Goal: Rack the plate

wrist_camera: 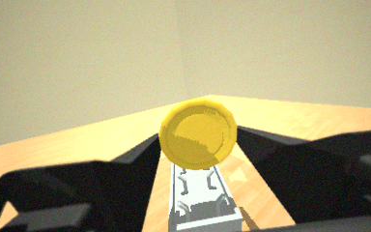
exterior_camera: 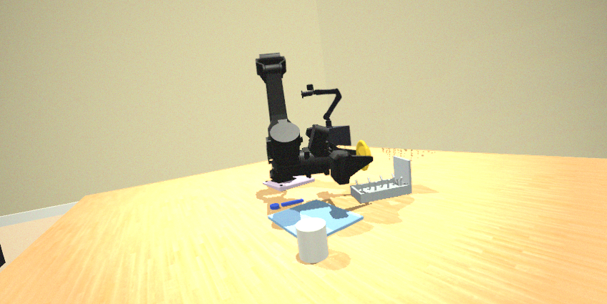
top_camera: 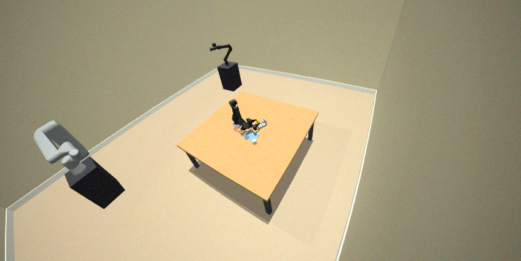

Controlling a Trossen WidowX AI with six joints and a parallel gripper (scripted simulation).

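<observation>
Right now the yellow plate is 10 mm to the right of my gripper tip. From my gripper tip the other things lie so: blue spoon (170 mm to the right, 120 mm behind, 100 mm below); white cup (240 mm to the right, 90 mm ahead, 80 mm below); grey dish rack (80 mm below, 30 mm to the left, 10 mm ahead).
</observation>
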